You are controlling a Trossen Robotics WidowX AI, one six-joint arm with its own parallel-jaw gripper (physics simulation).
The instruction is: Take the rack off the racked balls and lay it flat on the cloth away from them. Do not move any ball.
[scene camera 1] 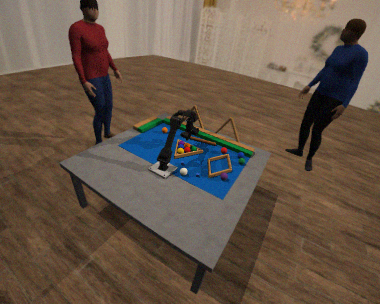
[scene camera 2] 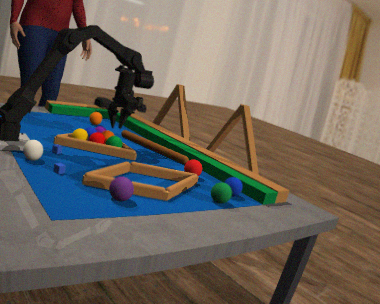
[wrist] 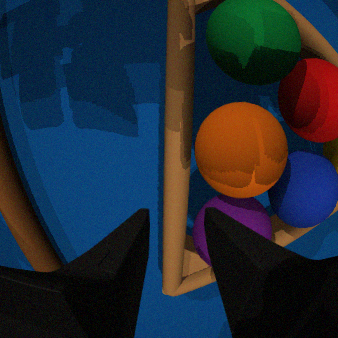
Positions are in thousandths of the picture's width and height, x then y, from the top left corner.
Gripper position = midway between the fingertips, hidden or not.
A blue ball (wrist: 877,587), a cue stick (wrist: 87,694), a red ball (wrist: 889,277) and a wooden triangle rack (scene camera 2: 333,502) rest on the table. I also see my gripper (scene camera 2: 307,423).
The wooden triangle rack shows as well in the wrist view (wrist: 543,800). My gripper shows as well in the wrist view (wrist: 522,641).
